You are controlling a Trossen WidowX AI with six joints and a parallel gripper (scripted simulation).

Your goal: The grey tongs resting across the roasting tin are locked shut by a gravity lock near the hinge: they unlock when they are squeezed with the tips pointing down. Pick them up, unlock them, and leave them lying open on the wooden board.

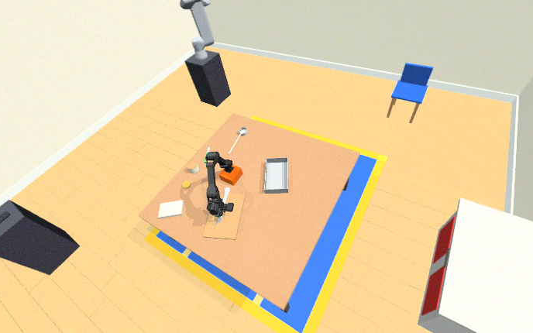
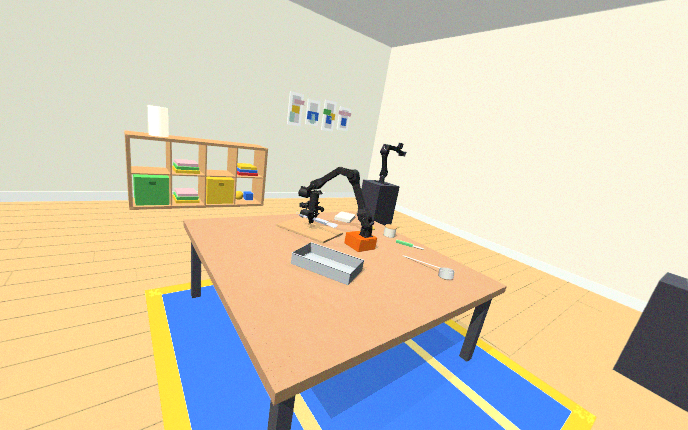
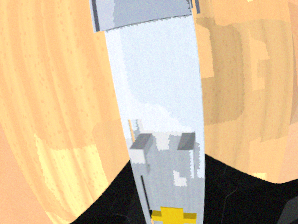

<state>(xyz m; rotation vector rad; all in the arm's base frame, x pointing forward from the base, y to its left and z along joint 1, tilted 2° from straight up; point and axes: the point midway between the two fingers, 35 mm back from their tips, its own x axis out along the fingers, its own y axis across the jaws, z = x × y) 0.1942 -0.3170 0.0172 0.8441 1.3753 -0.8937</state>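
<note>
The yellow lock piece is 10 mm to the left of my gripper tip and 40 mm above it. Round my gripper tip: roasting tin (160 mm ahead, 470 mm to the left, 20 mm below); white block (400 mm behind, 180 mm to the right, 30 mm below); wooden board (40 mm below).
</note>
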